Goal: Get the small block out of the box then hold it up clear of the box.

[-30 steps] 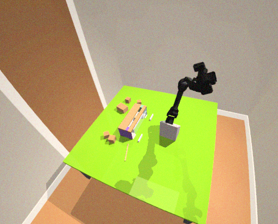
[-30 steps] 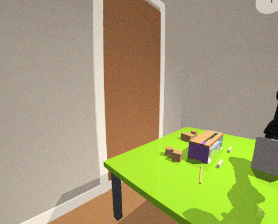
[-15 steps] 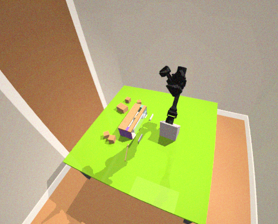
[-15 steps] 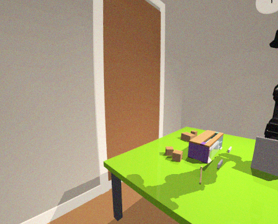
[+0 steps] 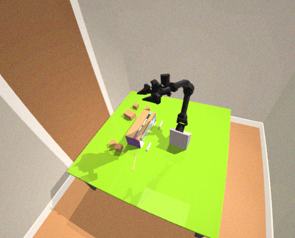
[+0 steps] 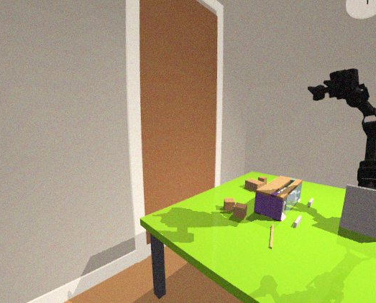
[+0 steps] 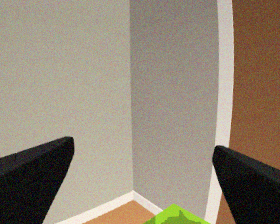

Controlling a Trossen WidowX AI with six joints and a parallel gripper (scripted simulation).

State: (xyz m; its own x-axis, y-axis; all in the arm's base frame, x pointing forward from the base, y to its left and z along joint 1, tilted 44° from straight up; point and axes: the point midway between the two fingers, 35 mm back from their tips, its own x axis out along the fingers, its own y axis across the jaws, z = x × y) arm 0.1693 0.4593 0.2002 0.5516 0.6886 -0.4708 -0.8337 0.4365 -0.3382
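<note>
Now: gripper tip 58 cm above the box, 20 cm to the left of it and 15 cm short of it. Also, from my gripper tip: thin wooden stick: 64 cm below, 14 cm to the left, 7 cm ahead.
</note>
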